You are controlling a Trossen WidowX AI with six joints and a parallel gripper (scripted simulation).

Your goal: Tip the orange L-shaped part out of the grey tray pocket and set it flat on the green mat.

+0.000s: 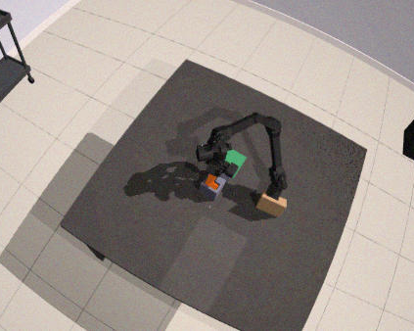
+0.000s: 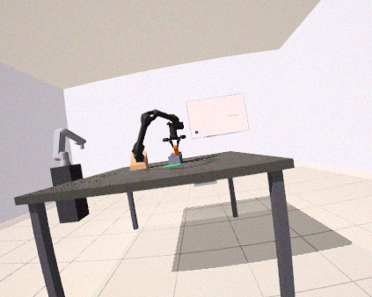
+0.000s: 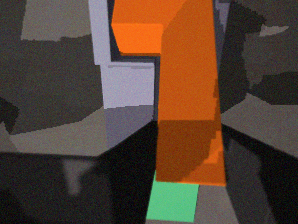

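The green mat lies 140 mm to the right of my gripper tip, 130 mm below it and 40 mm behind it. Round my gripper tip: orange L-shaped part: 30 mm to the left, 30 mm below, 10 mm behind.
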